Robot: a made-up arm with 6 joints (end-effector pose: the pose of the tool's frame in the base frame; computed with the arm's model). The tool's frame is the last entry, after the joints. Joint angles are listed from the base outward.
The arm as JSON. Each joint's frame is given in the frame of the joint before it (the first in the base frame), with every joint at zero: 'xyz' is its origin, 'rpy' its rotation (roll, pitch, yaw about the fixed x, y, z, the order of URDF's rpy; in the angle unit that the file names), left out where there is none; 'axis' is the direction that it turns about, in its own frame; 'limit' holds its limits. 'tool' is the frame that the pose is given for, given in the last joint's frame.
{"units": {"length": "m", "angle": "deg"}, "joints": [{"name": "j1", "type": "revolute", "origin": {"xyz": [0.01, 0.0, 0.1]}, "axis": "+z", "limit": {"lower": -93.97, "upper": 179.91}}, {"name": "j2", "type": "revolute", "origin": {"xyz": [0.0, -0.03, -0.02]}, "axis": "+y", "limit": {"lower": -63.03, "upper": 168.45}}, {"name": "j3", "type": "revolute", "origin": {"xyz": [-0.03, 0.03, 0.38]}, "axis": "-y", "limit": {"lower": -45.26, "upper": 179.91}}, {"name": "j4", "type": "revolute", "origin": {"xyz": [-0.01, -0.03, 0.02]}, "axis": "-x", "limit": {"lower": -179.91, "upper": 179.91}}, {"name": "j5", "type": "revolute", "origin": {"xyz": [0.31, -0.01, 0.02]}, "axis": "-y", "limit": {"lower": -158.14, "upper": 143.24}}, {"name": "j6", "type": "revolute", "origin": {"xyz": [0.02, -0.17, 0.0]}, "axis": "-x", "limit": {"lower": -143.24, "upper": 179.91}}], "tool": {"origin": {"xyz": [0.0, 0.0, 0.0], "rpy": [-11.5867, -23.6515, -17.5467]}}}
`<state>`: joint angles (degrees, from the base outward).
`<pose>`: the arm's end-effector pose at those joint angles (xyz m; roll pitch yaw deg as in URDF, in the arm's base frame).
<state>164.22 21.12 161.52 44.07 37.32 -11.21</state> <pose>0.2799 0.0661 0.5170 143.48 18.56 -34.59</pose>
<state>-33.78 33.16 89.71 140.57 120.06 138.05</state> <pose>0.2954 -0.0312 0.7146 21.97 52.63 -19.42</pose>
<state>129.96 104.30 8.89 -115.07 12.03 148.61</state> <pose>-0.1326 0.1322 -0.2885 -81.03 68.45 101.09</pose>
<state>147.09 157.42 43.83 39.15 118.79 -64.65</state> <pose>-0.0841 0.2347 -0.5906 65.87 2.73 154.80</pose>
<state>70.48 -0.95 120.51 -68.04 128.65 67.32</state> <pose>0.1087 -0.1118 0.7744 151.02 71.61 0.31</pose>
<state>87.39 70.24 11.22 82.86 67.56 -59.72</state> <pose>0.0551 0.6789 0.0776 8.67 0.90 134.03</pose>
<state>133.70 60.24 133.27 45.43 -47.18 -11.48</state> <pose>-0.0602 0.2942 0.6390 -0.60 -52.54 71.38</pose>
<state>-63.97 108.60 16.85 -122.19 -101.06 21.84</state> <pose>0.1691 -0.1763 -0.3047 144.90 18.14 0.79</pose>
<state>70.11 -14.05 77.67 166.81 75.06 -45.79</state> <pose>-0.1872 -0.0917 0.7457 -156.68 -9.68 112.52</pose>
